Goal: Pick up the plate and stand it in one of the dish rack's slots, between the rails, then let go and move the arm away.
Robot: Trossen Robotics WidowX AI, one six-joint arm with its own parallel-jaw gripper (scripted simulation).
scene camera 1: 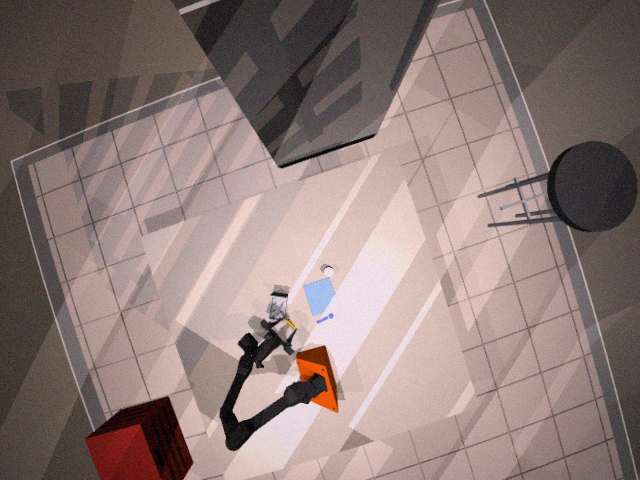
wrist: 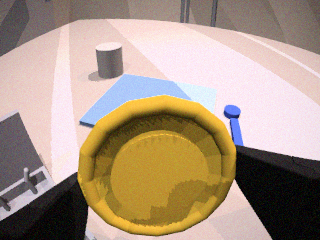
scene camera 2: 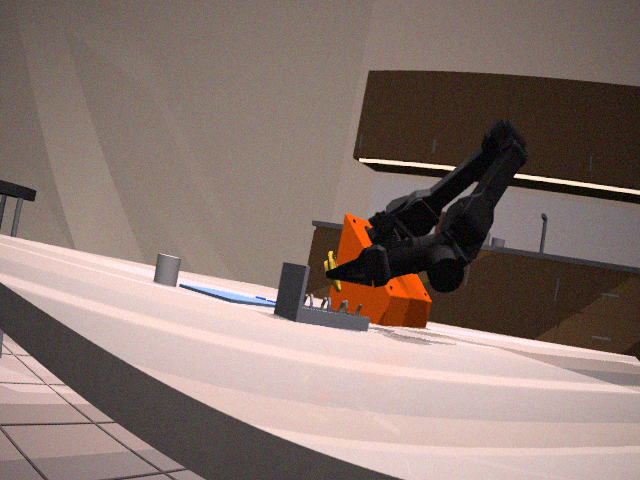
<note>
My gripper point(scene camera 2: 328, 273) holds a yellow plate point(wrist: 159, 161). Further things: a grey dish rack point(scene camera 2: 290, 303).
My gripper is seen too in the wrist view point(wrist: 157, 169).
</note>
